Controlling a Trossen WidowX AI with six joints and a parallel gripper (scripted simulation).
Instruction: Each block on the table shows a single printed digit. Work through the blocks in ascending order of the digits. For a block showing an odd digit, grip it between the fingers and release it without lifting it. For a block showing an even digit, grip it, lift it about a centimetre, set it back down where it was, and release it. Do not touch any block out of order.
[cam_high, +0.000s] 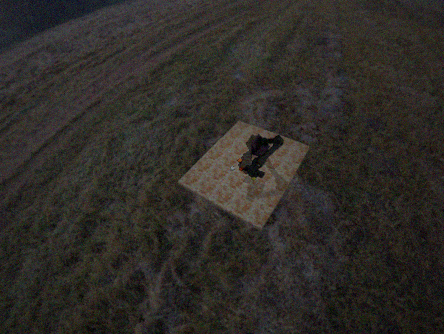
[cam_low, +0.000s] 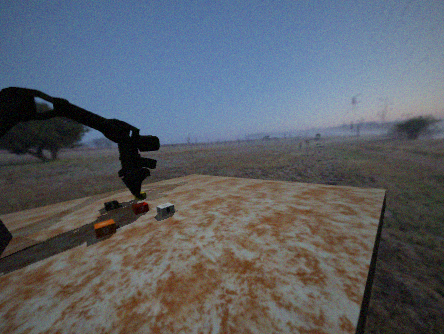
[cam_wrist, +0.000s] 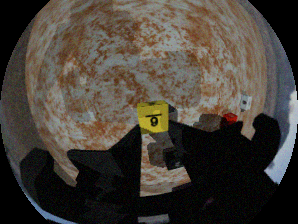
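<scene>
Right now the red block is 150 mm to the right of my gripper tip and 50 mm behind it. The rest, counted from my gripper tip: white block 230 mm to the right, 30 mm behind; dark block 80 mm behind, 20 mm to the right; yellow block 10 mm ahead.
</scene>
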